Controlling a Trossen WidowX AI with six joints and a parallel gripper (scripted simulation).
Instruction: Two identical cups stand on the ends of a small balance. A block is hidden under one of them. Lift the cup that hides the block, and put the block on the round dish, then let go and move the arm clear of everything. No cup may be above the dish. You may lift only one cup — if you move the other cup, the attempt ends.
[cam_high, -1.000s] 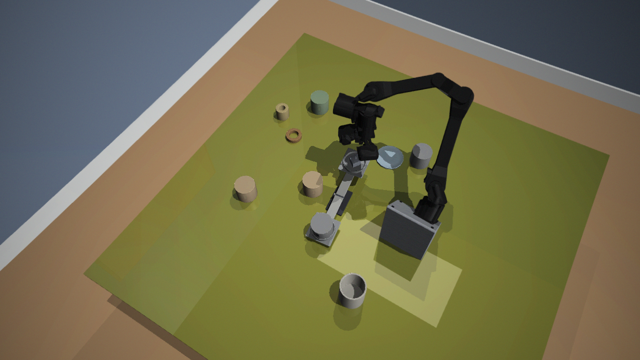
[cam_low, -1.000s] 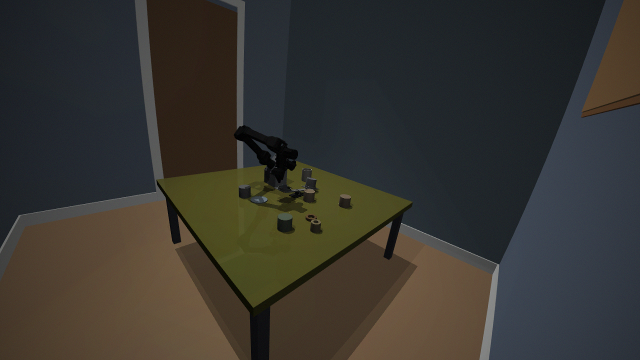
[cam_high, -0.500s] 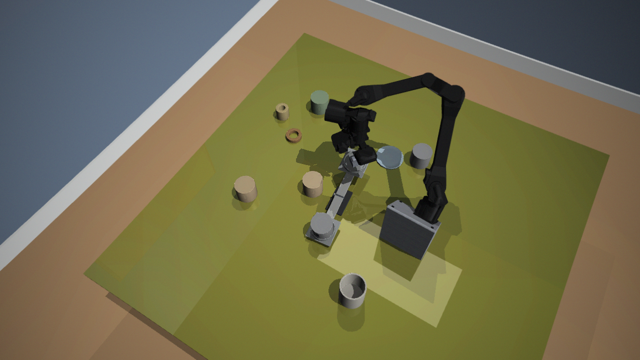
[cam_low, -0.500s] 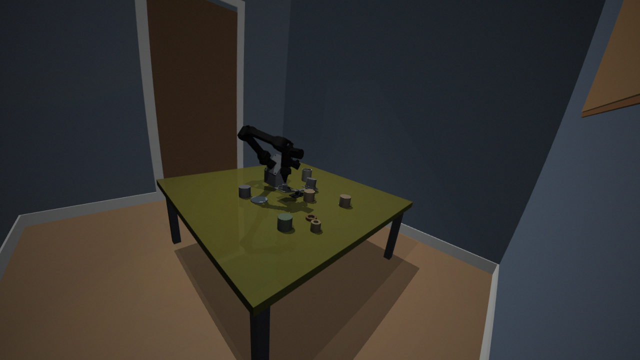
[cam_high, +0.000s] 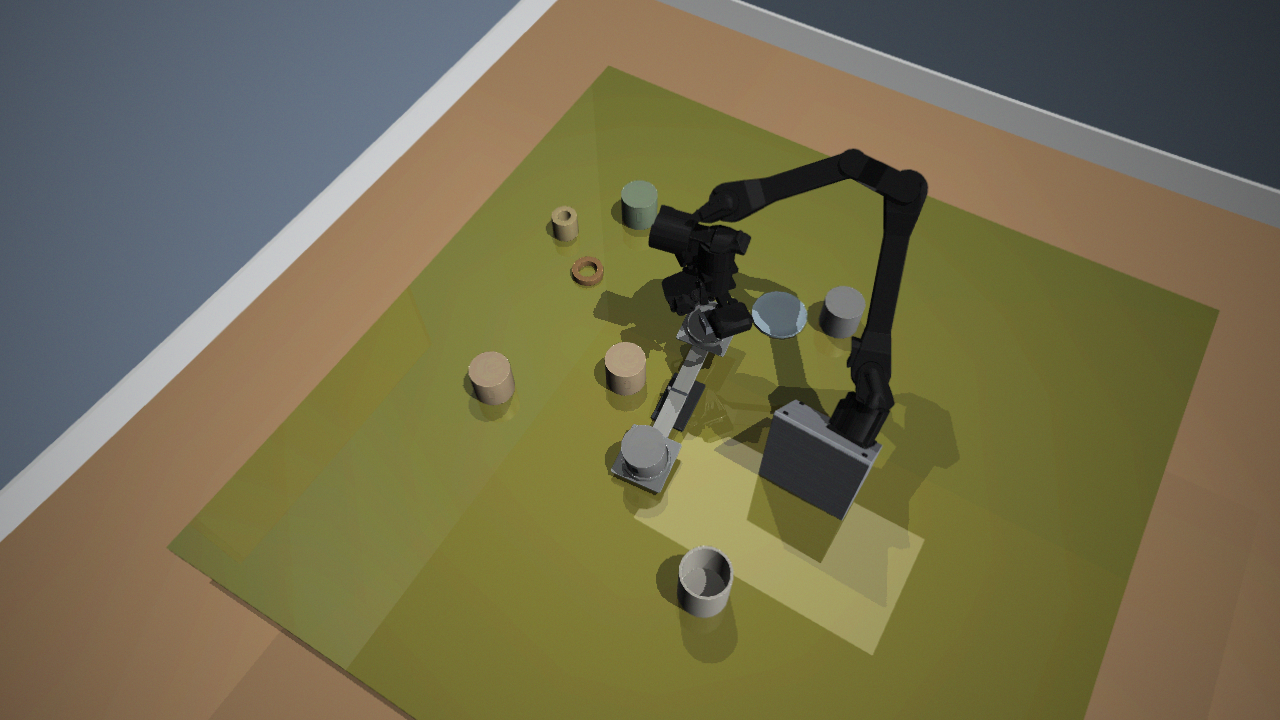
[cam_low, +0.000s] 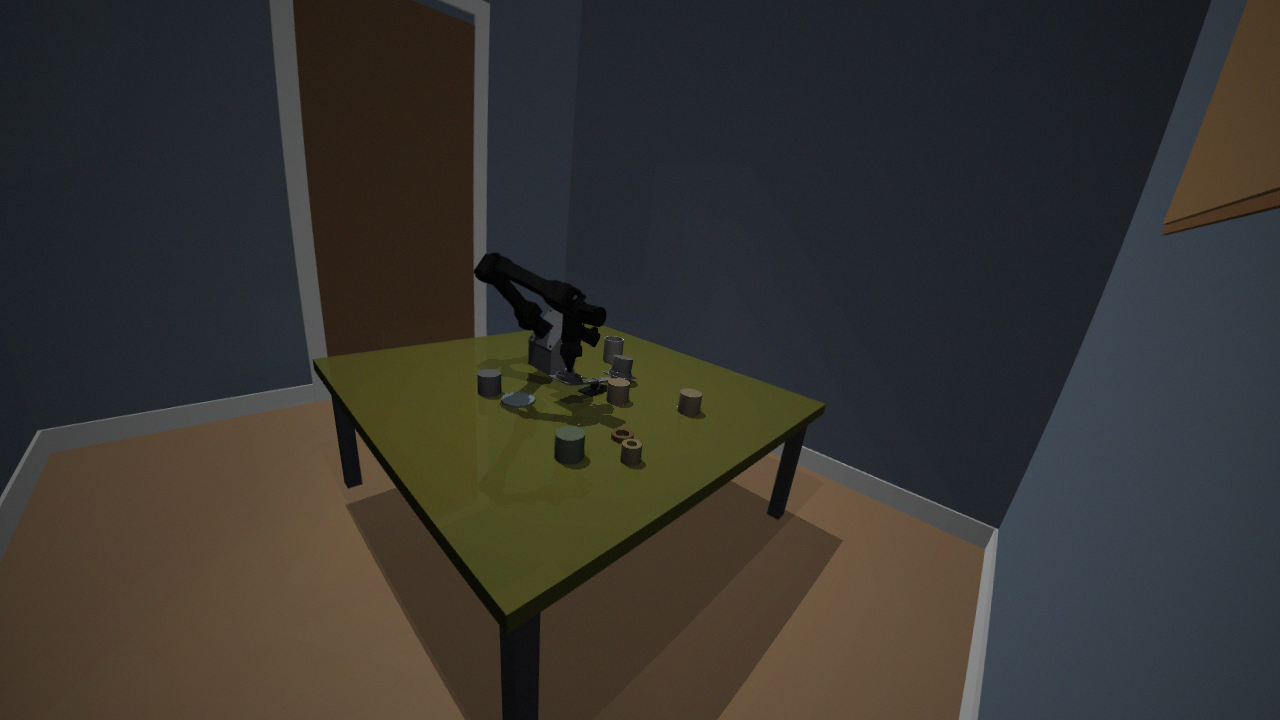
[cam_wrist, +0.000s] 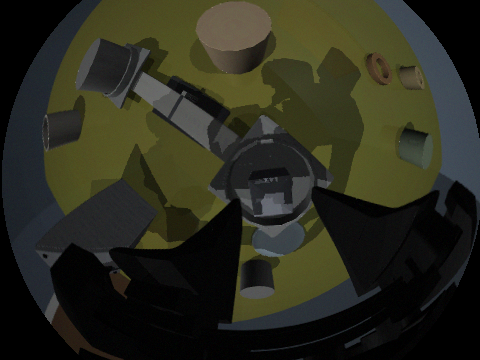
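The grey block lies 20 mm below my gripper tip. Also, from my gripper tip: small balance 20 mm behind, 120 mm to the left, 80 mm below; green cylinder 270 mm ahead, 160 mm to the right, 70 mm below; pale blue round dish 60 mm behind, 140 mm to the right, 100 mm below.
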